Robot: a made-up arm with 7 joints. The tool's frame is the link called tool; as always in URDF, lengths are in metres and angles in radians.
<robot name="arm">
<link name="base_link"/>
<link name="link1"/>
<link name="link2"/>
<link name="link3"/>
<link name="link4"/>
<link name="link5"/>
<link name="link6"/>
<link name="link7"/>
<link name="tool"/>
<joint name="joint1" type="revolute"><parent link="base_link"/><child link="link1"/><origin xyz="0.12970 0.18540 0.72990" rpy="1.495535 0.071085 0.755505"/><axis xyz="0 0 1"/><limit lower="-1.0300" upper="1.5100" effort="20" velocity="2.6"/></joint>
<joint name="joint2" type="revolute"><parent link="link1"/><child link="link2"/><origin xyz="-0.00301 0.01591 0.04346" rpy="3.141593 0.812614 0.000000"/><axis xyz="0 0 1"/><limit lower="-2.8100" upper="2.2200" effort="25" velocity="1.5"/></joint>
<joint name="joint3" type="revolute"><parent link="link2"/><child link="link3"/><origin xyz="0.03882 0.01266 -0.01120" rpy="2.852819 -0.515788 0.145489"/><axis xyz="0 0 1"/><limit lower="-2.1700" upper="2.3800" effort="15" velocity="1.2"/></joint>
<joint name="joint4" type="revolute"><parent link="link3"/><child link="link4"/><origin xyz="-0.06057 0.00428 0.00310" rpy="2.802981 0.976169 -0.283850"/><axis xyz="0 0 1"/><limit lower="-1.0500" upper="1.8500" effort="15" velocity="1.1"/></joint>
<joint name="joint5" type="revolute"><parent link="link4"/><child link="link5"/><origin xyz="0.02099 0.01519 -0.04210" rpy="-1.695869 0.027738 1.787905"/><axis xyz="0 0 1"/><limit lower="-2.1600" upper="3.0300" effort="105" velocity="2.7"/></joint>
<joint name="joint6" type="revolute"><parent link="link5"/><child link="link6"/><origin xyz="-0.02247 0.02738 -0.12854" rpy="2.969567 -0.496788 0.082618"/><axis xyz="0 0 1"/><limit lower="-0.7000" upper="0.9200" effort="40" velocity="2.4"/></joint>
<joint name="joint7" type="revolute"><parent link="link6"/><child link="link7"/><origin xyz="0.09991 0.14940 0.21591" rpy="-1.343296 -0.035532 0.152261"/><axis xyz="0 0 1"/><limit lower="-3.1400" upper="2.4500" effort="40" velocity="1.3"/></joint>
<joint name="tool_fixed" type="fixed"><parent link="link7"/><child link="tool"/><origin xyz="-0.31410 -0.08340 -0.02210" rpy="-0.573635 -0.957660 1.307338"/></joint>
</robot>
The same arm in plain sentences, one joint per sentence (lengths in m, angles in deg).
The arm has seven revolute joints in a row. What follows holds with every joint at zero, and every direction is one of the base frame's.
The first joint lies 0.1297 m along +x and 0.1854 m along +y and 0.7299 m along +z from the base frame's origin and turns about the direction (0.687603, -0.722203, 0.075), from -59.01 to 86.52 deg.
The second joint lies 0.0277 m along +x and 0.0318 m along -y and 0.0193 m along +z from the first joint and turns about -x, from -161 to 127.2 deg.
The third joint lies 0.0112 m along +x and 0.0373 m along +y and 0.0166 m along -z from the second joint and turns about the direction (0.833885, 0.52839, 0.159497), from -124.33 to 136.36 deg.
The fourth joint lies 0.0314 m along +x and 0.049 m along -y and 0.0176 m along +z from the third joint and turns about -y, from -60.16 to 106 deg.
The fifth joint lies 0.0132 m along -x and 0.0421 m along +y and 0.0223 m along -z from the fourth joint and turns about the direction (0.801393, 0.124699, 0.584995), from -123.76 to 173.61 deg.
The sixth joint lies 0.1194 m along -x and 0.0105 m along +y and 0.0584 m along -z from the fifth joint and turns about the direction (-0.3959, -0.2254, -0.890201), from -40.11 to 52.71 deg.
The seventh joint lies 0.0385 m along +x and 0.1768 m along -y and 0.2149 m along -z from the sixth joint and turns about -y, from -179.91 to 140.37 deg.
The tool frame, which is the frame that the pose is given for, lies 0.3188 m along -x and 0.0221 m along +y and 0.0631 m along +z from the seventh joint; its axes are the base frame's turned by roll 100.22, pitch -25.67 and yaw -65.15 deg (as in URDF: about the fixed x, then y, then z).

